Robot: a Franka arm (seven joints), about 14 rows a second.
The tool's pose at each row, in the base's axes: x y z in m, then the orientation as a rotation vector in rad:
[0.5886 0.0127 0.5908 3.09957 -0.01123 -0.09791]
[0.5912 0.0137 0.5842 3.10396 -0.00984 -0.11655]
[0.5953 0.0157 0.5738 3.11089 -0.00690 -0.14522]
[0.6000 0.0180 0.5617 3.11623 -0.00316 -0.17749]
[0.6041 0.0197 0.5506 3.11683 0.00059 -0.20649]
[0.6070 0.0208 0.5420 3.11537 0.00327 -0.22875]
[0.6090 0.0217 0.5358 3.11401 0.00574 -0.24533]
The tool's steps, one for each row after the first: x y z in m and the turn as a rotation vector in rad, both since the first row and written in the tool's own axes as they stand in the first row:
[0.0030 -0.0013 0.0064 0.00494 -0.01190 -0.00130]
[0.0077 -0.0037 0.0164 0.01292 -0.03012 -0.00383]
[0.0132 -0.0065 0.0281 0.01974 -0.05059 -0.00687]
[0.0179 -0.0087 0.0388 0.02196 -0.06906 -0.00971]
[0.0214 -0.0102 0.0472 0.02193 -0.08331 -0.01172]
[0.0237 -0.0113 0.0532 0.02174 -0.09392 -0.01351]

